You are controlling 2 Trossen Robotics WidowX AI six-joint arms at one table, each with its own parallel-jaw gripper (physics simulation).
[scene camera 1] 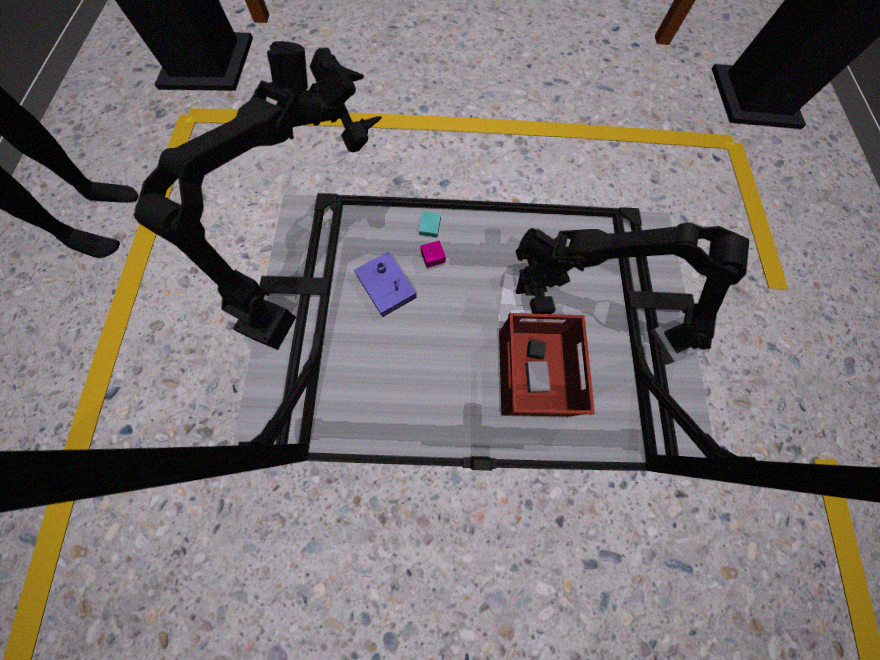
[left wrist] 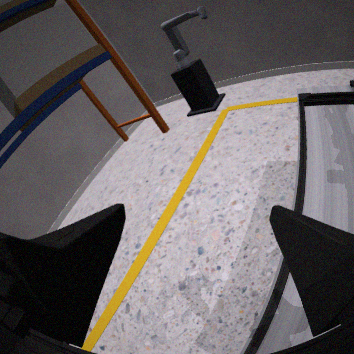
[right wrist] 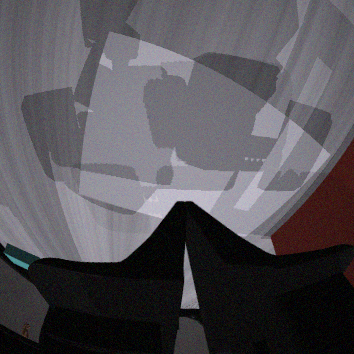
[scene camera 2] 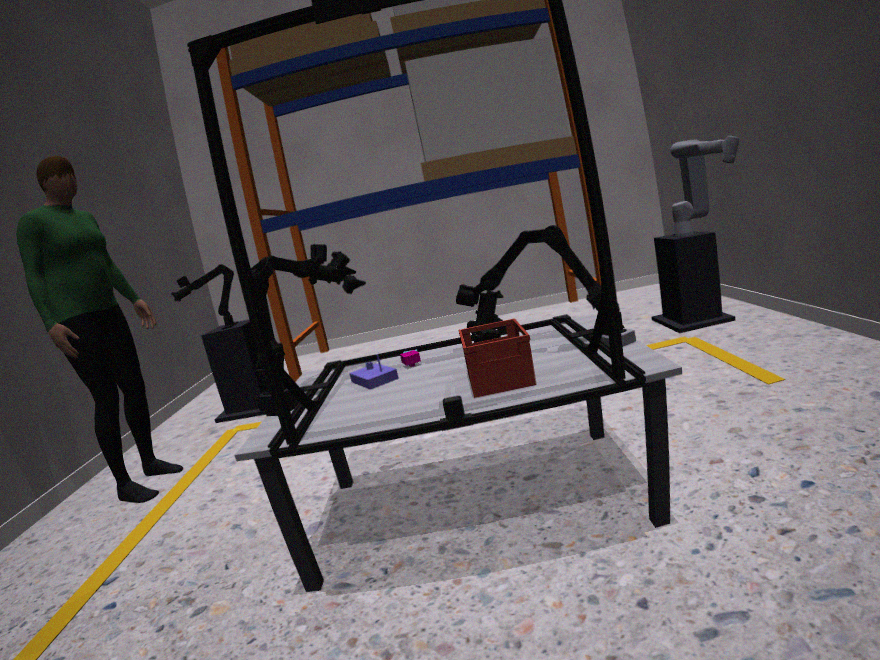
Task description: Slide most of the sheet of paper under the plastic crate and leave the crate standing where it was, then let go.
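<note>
The white sheet of paper (scene camera 1: 507, 292) (right wrist: 112, 115) lies on the table behind the crate, partly hidden by my right arm in scene camera 1. It reaches close to the crate's back wall; I cannot tell whether an edge is under it. The red plastic crate (scene camera 1: 547, 411) (scene camera 2: 501, 369) (right wrist: 315, 210) stands upright. My right gripper (scene camera 1: 523, 289) (right wrist: 183, 208) is shut and empty, pointing down low over the paper behind the crate; contact is unclear. My left gripper (scene camera 1: 369, 98) (scene camera 2: 357, 275) (left wrist: 200, 213) is open and empty, high beyond the table's back edge.
The crate holds a dark block (scene camera 1: 536, 348) and a grey block (scene camera 1: 538, 376). A purple board with pegs (scene camera 1: 384, 285) (scene camera 2: 373, 376), a magenta block (scene camera 1: 433, 253) (scene camera 2: 410, 357) and a teal block (scene camera 1: 430, 223) (right wrist: 19, 257) lie to the left. A black frame (scene camera 1: 469, 204) borders the table.
</note>
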